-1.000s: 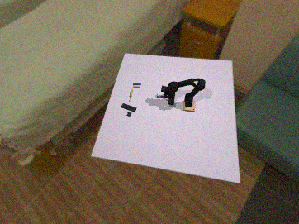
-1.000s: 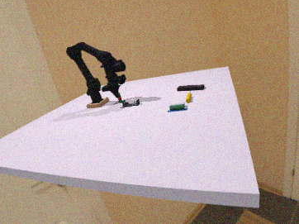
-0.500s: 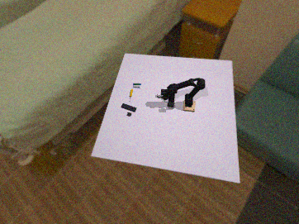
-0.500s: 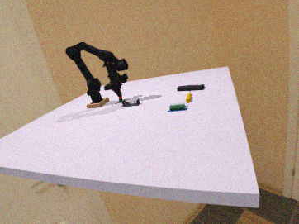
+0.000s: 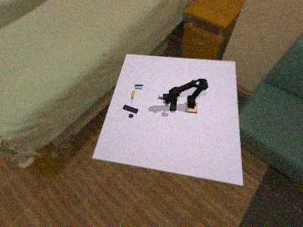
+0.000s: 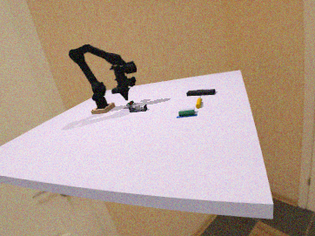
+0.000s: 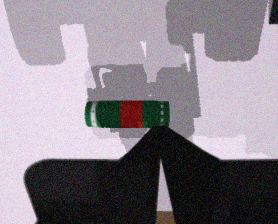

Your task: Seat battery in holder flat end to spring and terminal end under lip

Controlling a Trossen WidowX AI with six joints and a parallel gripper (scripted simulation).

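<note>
My gripper tip is now 2 cm to the right of the battery and 3 cm above it. Also, from my gripper tip: black remote: 44 cm ahead, 8 cm to the left, 3 cm below; yellow screwdriver: 45 cm ahead, 6 cm to the right, 3 cm below.
</note>
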